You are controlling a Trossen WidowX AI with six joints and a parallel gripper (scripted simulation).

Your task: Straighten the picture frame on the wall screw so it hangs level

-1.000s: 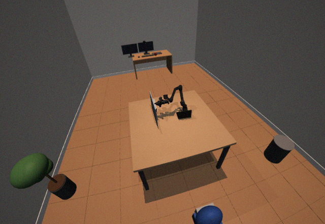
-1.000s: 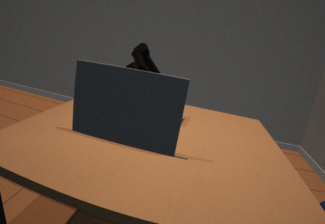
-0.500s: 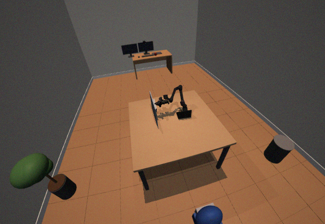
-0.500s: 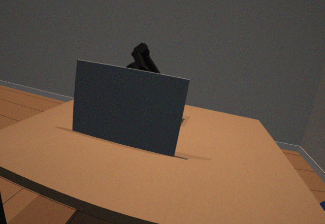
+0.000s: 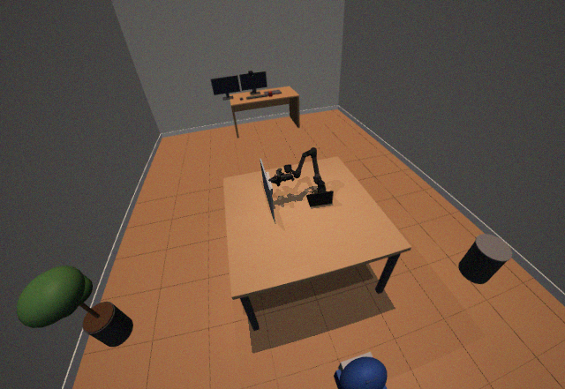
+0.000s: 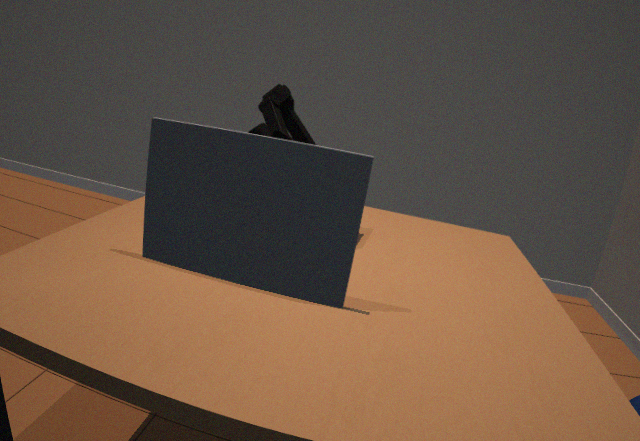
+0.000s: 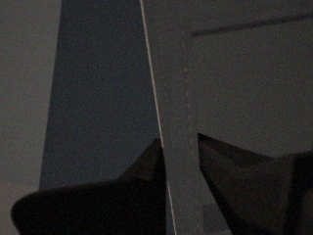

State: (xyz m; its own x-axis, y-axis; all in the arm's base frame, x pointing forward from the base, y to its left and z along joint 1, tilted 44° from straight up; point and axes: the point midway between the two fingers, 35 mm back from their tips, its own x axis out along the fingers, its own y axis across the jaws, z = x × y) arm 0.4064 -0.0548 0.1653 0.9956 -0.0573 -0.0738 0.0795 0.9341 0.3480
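My gripper tip is now 20 mm to the left of the picture frame and 50 mm above it. The rest, counted from my gripper tip: blue-grey wall panel 10 mm ahead, 70 mm below.
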